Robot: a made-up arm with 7 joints. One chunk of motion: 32 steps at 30 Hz.
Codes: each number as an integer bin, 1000 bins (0 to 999) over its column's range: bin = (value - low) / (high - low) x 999, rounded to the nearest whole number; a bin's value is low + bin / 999 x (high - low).
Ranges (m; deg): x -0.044..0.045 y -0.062..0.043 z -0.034..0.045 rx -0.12..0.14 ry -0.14..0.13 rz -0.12..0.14
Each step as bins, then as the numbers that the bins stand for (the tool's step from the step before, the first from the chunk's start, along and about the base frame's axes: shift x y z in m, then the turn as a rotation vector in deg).
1 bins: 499 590 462 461 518 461
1 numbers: 0.00046 0.00001 0.00253 0.000 0.000 0.000
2 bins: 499 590 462 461 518 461
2 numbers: 0.00046 0.00001 0.00253 0.000 0.000 0.000
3 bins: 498 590 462 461 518 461
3 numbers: 0.00037 0.00001 0.00253 0.000 0.000 0.000
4 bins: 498 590 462 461 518 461
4 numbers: 0.00037 0.00001 0.00253 0.000 0.000 0.000
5 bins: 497 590 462 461 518 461
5 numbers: 0.00028 0.00001 0.00253 0.000 0.000 0.000
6 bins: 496 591 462 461 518 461
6 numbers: 0.00019 0.00012 0.00253 0.000 0.000 0.000
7 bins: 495 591 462 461 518 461
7 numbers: 0.00010 0.00012 0.00253 0.000 0.000 0.000
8 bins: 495 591 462 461 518 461
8 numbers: 0.00010 0.00012 0.00253 0.000 0.000 0.000
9 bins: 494 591 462 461 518 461
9 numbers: 0.00001 0.00012 0.00253 0.000 0.000 0.000
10 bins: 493 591 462 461 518 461
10 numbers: -0.00008 0.00012 0.00253 0.000 0.000 0.000
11 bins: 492 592 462 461 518 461
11 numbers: -0.00017 0.00022 0.00253 0.000 0.000 0.000
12 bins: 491 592 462 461 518 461
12 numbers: -0.00026 0.00022 0.00253 0.000 0.000 0.000
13 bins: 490 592 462 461 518 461
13 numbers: -0.00035 0.00022 0.00253 0.000 0.000 0.000
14 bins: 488 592 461 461 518 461
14 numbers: -0.00052 0.00022 0.00246 0.000 0.000 0.000
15 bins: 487 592 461 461 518 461
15 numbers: -0.00061 0.00022 0.00246 0.000 0.000 0.000
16 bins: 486 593 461 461 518 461
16 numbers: -0.00070 0.00033 0.00246 0.000 0.000 0.000
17 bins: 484 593 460 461 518 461
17 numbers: -0.00088 0.00033 0.00238 0.000 0.000 0.000
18 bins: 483 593 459 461 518 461
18 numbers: -0.00097 0.00033 0.00230 0.000 0.000 0.000
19 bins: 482 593 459 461 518 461
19 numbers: -0.00106 0.00033 0.00230 0.000 0.000 0.000
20 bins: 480 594 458 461 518 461
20 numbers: -0.00124 0.00043 0.00222 0.000 0.000 0.000
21 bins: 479 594 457 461 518 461
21 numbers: -0.00133 0.00043 0.00214 0.000 0.000 0.000
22 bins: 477 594 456 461 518 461
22 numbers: -0.00150 0.00043 0.00206 0.000 0.000 0.000
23 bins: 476 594 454 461 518 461
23 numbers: -0.00159 0.00043 0.00190 0.000 0.000 0.000
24 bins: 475 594 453 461 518 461
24 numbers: -0.00168 0.00043 0.00182 0.000 0.000 0.000
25 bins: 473 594 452 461 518 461
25 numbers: -0.00186 0.00043 0.00174 0.000 0.000 0.000
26 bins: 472 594 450 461 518 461
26 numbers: -0.00195 0.00043 0.00159 0.000 0.000 0.000
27 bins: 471 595 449 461 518 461
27 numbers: -0.00204 0.00054 0.00151 0.000 0.000 0.000
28 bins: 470 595 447 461 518 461
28 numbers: -0.00213 0.00054 0.00135 0.000 0.000 0.000
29 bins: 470 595 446 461 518 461
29 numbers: -0.00213 0.00054 0.00127 0.000 0.000 0.000
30 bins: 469 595 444 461 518 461
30 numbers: -0.00222 0.00054 0.00111 0.000 0.000 0.000
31 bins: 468 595 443 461 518 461
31 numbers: -0.00231 0.00054 0.00103 0.000 0.000 0.000
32 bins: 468 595 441 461 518 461
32 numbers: -0.00231 0.00054 0.00087 0.000 0.000 0.000
